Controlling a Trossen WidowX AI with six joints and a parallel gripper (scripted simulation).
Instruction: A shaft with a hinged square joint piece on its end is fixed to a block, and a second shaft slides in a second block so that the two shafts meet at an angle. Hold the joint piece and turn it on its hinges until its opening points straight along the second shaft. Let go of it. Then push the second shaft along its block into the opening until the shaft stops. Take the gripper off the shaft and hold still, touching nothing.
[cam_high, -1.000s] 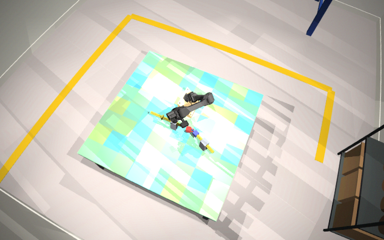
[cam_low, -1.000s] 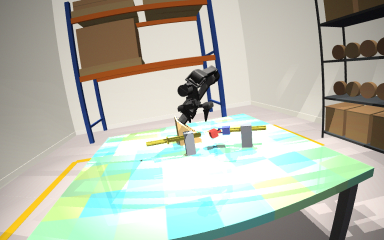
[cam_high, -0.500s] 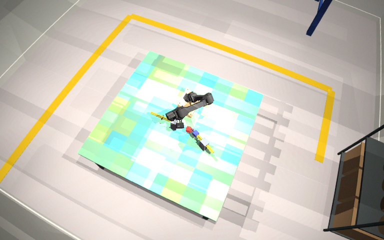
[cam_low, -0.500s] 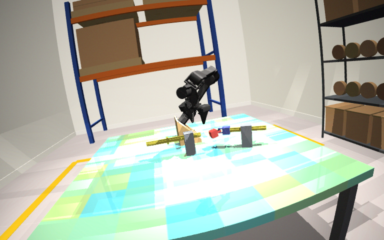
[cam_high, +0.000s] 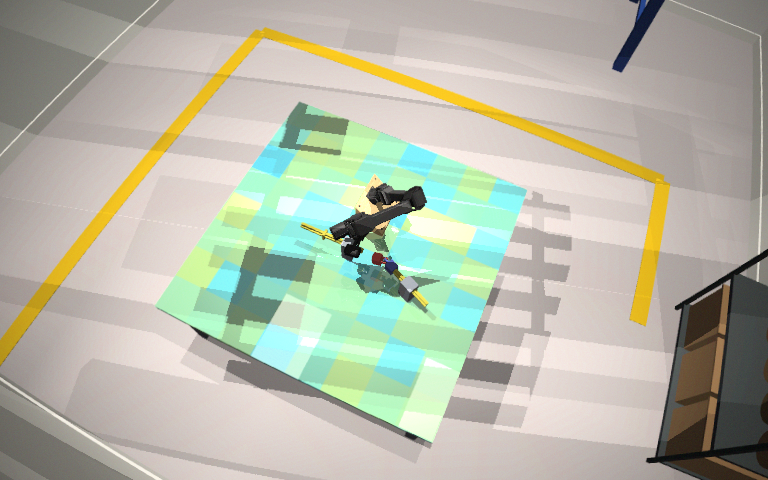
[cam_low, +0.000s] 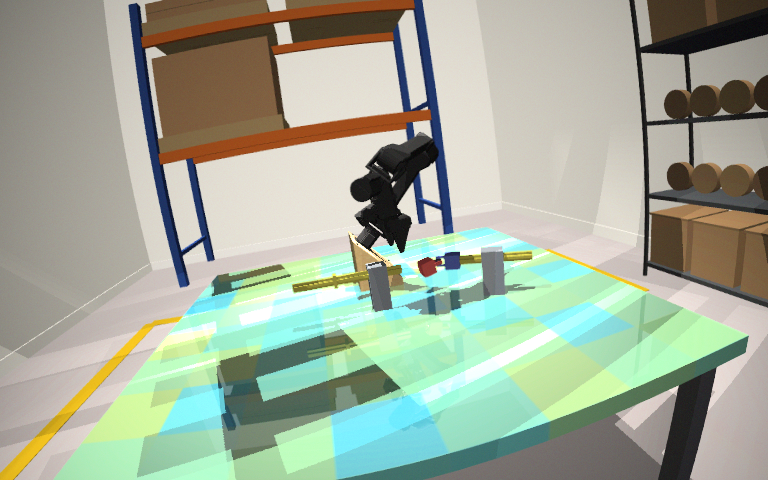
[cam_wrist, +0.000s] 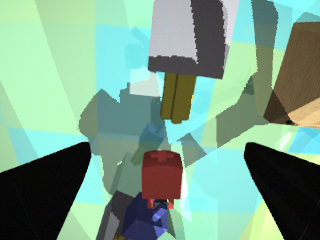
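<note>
Now: gripper tip 8 cm to the right of the red joint piece, 7 cm above it and 1 cm past it.
</note>
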